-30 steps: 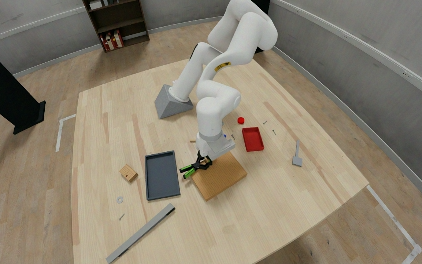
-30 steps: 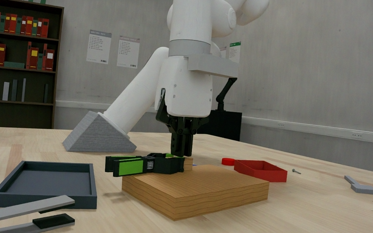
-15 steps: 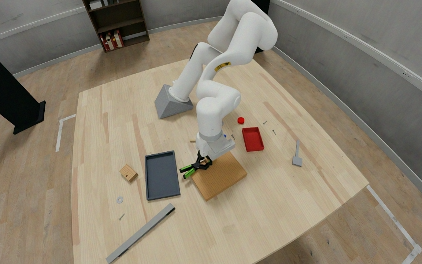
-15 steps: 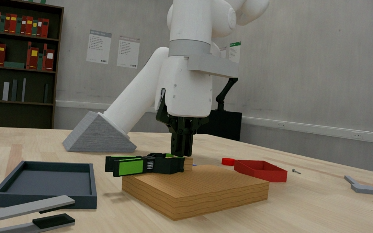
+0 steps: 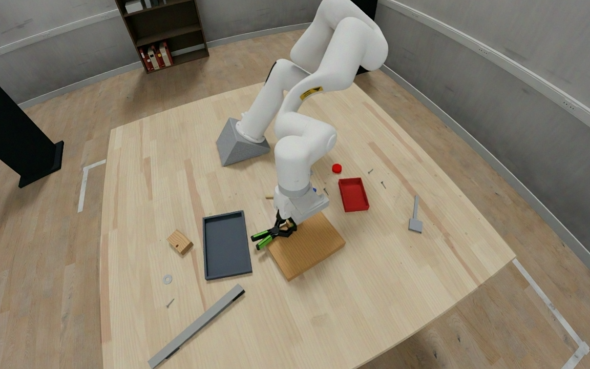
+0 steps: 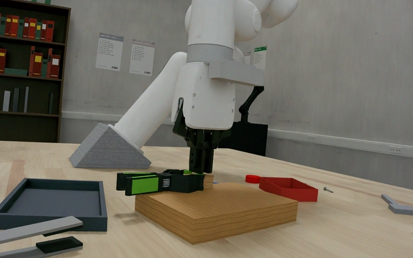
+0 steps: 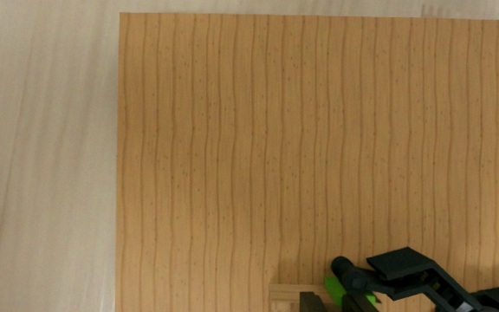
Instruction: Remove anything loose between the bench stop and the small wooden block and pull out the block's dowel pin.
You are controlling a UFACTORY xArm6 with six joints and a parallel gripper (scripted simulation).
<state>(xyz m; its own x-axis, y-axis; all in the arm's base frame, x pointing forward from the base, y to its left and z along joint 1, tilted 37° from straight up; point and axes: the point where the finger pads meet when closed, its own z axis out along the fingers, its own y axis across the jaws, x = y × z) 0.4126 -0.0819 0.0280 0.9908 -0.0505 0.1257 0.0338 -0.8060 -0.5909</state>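
Now: hand 2 cm above the dowel pin. Round my hand: loose dowel (13 cm behind, 7 cm below, 1 cm to the left); then bench board (5 cm below, 5 cm ahead, 1 cm to the right); then small wooden block (4 cm below).
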